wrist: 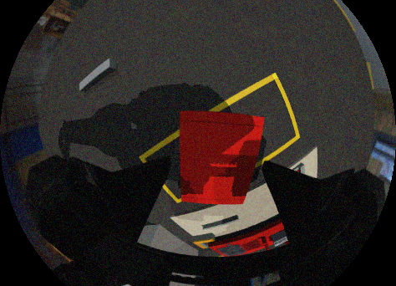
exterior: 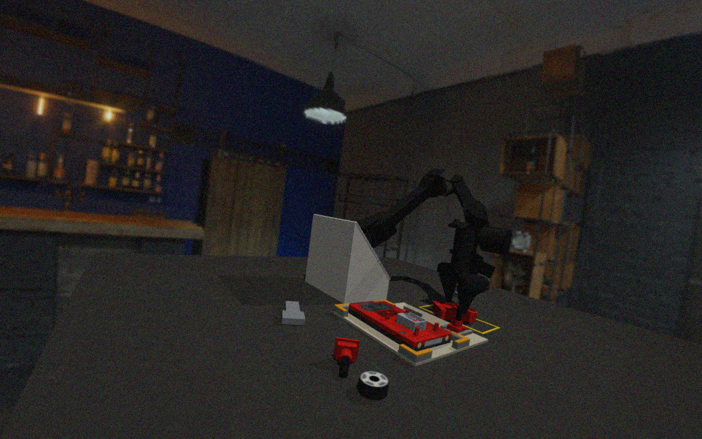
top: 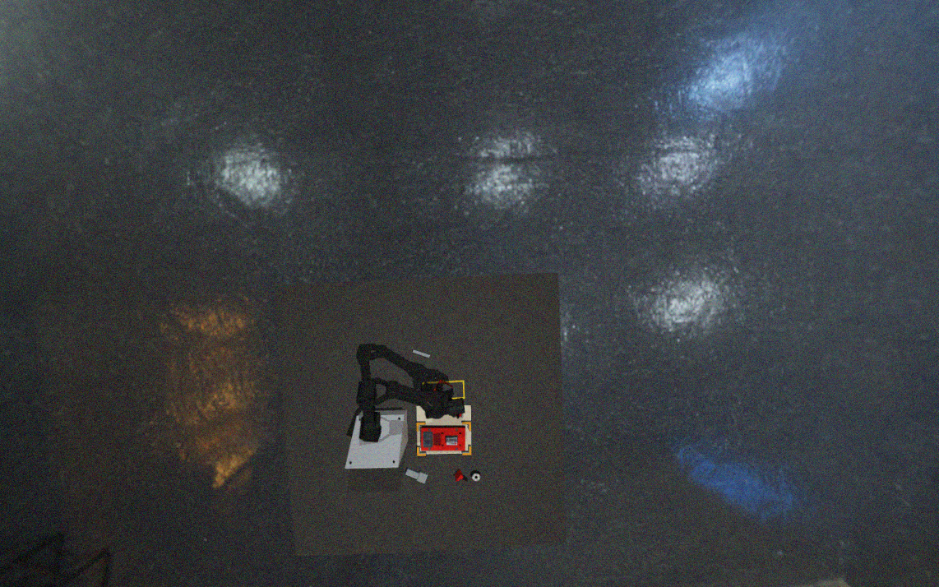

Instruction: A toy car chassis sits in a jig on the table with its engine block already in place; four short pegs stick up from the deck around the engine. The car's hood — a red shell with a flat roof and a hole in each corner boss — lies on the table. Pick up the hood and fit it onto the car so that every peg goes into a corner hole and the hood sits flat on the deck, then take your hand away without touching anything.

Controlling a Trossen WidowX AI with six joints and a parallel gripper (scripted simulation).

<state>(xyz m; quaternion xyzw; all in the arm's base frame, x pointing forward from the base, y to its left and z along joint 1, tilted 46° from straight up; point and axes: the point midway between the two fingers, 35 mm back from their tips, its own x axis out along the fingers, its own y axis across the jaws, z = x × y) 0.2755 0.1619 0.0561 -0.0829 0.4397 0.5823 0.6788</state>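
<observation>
Right now the red hood is 1 cm below my gripper tip. The rest, counted from my gripper tip: black wheel: 17 cm ahead, 40 cm to the right, 1 cm below.
</observation>
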